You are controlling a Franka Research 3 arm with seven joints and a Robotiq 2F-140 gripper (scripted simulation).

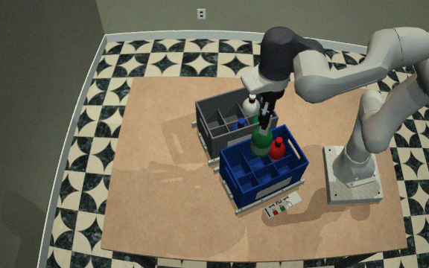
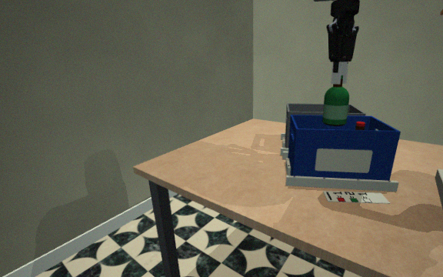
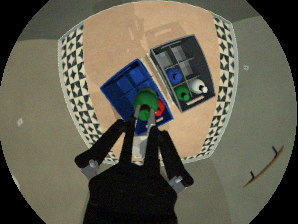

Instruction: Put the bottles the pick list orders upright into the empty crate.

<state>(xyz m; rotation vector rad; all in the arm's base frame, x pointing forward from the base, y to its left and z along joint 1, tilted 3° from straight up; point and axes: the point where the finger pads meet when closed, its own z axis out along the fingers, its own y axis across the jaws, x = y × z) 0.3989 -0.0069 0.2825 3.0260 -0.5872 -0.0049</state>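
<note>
Right now my hand is 24 cm above the blue crate, 4 cm to the right of it and 2 cm past it. Also, from my hand: red bottle (23 cm below, 7 cm behind, 4 cm to the right); grey crate (24 cm below, 17 cm to the right, 8 cm ahead); blue bottle (23 cm below, 12 cm to the right, 7 cm ahead).
</note>
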